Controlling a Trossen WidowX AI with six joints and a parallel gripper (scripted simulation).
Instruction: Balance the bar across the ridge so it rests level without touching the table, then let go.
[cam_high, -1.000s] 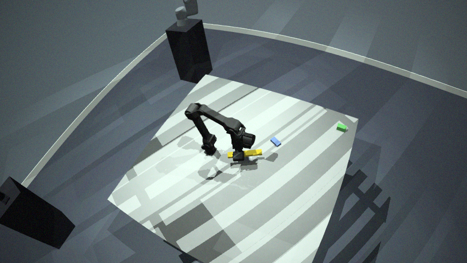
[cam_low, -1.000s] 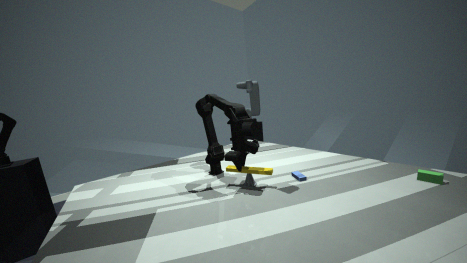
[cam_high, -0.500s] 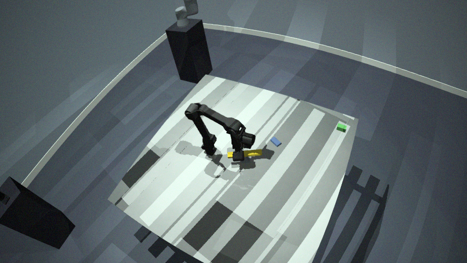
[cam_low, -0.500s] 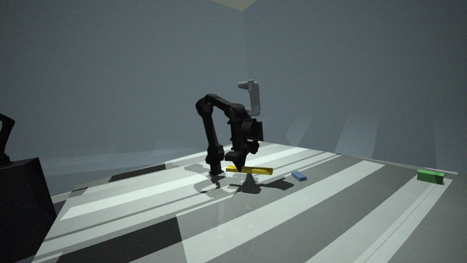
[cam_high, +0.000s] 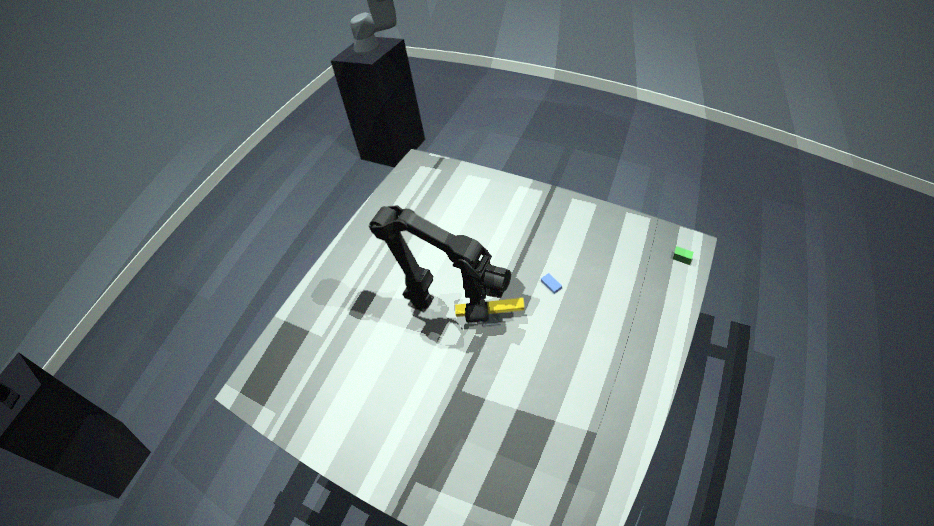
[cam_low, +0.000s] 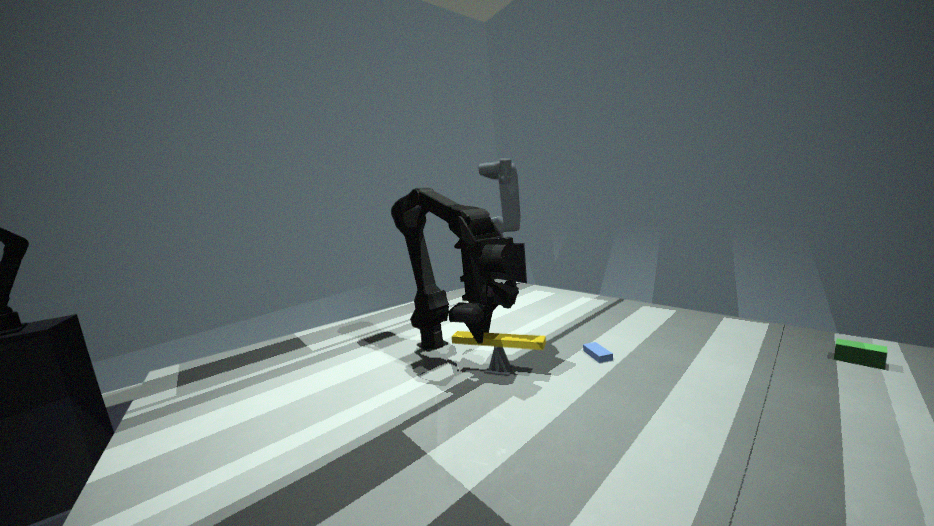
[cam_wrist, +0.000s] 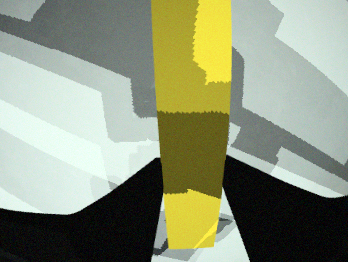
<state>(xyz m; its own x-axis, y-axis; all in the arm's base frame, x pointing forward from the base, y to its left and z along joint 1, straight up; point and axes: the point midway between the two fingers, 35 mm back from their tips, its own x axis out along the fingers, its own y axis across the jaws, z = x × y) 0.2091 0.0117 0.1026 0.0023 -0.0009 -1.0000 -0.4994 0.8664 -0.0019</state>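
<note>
The yellow bar is 30 mm ahead of my gripper tip and 20 mm to the left of it. Round my gripper tip: green block: 530 mm ahead, 490 mm to the left, 50 mm below; then blue block: 210 mm to the left, 140 mm ahead, 60 mm below.
</note>
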